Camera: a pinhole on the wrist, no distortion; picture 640 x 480 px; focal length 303.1 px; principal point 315.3 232.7 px. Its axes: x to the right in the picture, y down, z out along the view. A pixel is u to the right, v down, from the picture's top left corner.
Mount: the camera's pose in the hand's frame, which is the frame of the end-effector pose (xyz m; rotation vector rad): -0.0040 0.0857 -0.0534 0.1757 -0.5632 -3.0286
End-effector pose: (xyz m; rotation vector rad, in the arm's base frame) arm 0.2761 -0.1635 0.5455 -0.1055 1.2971 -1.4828
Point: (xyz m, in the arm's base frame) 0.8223 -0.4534 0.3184
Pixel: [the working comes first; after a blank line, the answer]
In the camera's frame: -0.2107 -0.1577 0.5884

207 151
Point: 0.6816 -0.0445 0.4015
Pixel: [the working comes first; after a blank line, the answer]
In the camera's frame: 0.1185 -0.2226 0.3032

434 10
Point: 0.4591 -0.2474 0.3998
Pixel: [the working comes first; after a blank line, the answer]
In the camera's frame: -0.1012 -0.0492 0.1920

156 155
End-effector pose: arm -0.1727 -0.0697 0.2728 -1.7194 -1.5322 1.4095
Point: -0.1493 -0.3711 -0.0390
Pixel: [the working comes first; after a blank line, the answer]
In the camera's frame: 0.1055 -0.1731 0.3390

410 78
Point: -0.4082 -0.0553 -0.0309
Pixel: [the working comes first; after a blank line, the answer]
In the camera's frame: -0.2074 0.0894 0.3442

133 311
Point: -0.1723 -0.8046 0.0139
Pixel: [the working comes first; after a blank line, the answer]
In the camera's frame: 0.4966 -0.2079 0.5317

598 114
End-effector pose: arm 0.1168 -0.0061 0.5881 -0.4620 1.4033 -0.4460
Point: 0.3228 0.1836 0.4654
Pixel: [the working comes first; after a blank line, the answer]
In the camera's frame: -0.0603 -0.0430 0.2830

251 187
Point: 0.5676 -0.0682 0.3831
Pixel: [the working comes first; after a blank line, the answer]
In the camera's frame: -0.3044 0.1927 0.4052

88 377
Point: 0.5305 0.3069 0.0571
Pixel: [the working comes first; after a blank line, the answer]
In the camera's frame: -0.3926 -0.2839 0.5210

87 68
